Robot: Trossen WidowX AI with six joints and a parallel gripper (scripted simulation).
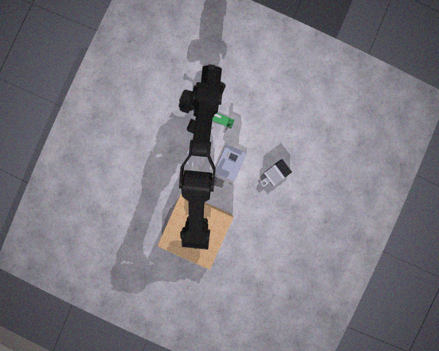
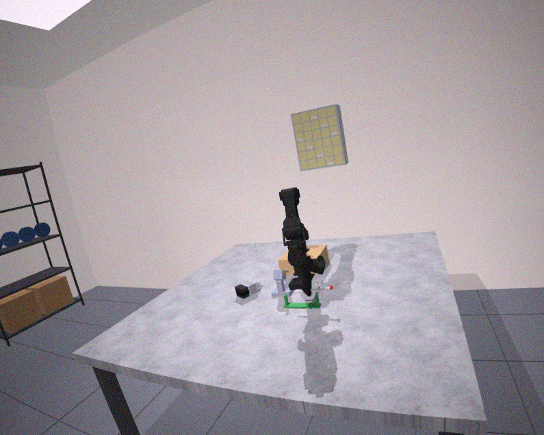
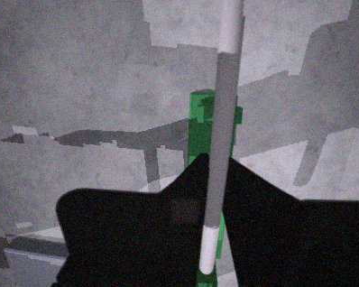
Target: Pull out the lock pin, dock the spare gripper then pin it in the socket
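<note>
The green cradle lies 4 cm to the right of my gripper tip, 2 cm below it and 1 cm ahead of it. The rest, counted from my gripper tip: socket mount 16 cm to the right, 10 cm behind, 1 cm above; then spare gripper 32 cm to the right, 7 cm behind, 2 cm below.
</note>
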